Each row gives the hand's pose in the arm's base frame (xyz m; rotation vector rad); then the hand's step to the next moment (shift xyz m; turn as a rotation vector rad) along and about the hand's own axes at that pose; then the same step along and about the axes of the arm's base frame.
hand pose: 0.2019 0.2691 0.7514 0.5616 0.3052 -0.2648
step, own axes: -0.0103 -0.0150 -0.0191 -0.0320 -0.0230 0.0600
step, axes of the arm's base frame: -0.0184 0.0001 -0.0189 -0.0244 -0.0470 0.0485
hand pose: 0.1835 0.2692 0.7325 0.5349 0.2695 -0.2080
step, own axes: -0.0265 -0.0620 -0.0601 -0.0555 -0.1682 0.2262
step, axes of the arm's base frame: -0.0533 -0.0172 -0.0709 -0.0520 -0.2537 0.1244
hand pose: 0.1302 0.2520 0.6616 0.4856 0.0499 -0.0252
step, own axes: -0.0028 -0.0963 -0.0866 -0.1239 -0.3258 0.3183
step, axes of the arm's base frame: -0.0099 -0.0447 -0.1212 -0.1221 -0.4352 0.1360
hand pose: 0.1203 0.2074 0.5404 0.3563 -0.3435 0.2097
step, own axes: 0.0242 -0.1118 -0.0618 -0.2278 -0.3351 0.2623
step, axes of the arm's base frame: 0.0693 -0.0759 -0.0796 -0.1991 -0.4373 0.0462
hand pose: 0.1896 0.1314 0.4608 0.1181 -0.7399 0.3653
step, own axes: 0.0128 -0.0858 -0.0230 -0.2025 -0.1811 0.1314
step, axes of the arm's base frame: 0.0547 -0.0709 -0.0063 -0.1549 -0.2564 -0.0365
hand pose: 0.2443 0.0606 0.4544 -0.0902 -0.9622 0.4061
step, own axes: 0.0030 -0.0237 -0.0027 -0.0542 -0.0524 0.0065
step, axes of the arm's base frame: 0.0107 -0.0204 0.0068 -0.0170 -0.0693 -0.0252
